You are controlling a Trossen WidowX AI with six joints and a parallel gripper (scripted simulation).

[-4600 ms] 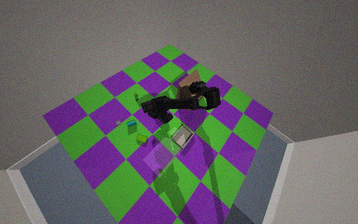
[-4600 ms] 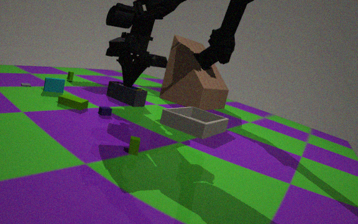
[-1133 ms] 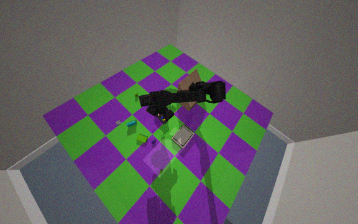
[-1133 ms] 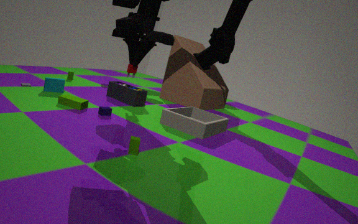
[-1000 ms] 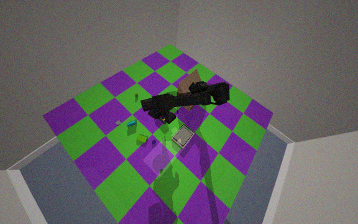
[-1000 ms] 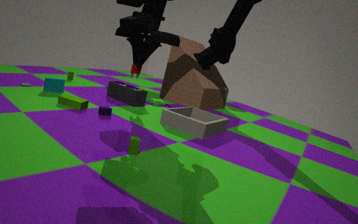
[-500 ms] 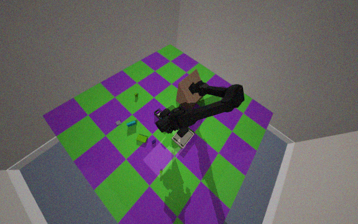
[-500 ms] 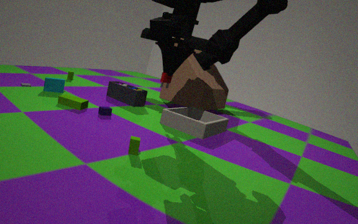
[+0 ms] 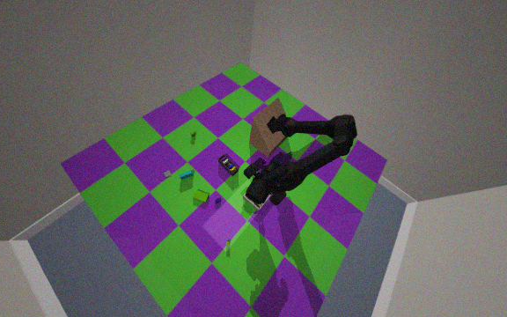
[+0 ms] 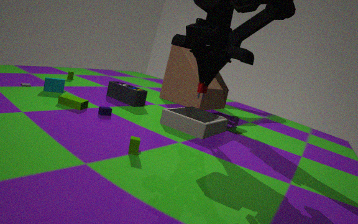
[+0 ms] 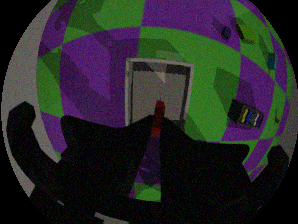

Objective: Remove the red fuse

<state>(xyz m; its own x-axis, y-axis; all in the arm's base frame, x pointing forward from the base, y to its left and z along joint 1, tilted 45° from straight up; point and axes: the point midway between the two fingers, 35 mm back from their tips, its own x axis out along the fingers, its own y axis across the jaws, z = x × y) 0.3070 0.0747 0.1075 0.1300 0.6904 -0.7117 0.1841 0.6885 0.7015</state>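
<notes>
My gripper tip is 10 mm above the red fuse.
</notes>
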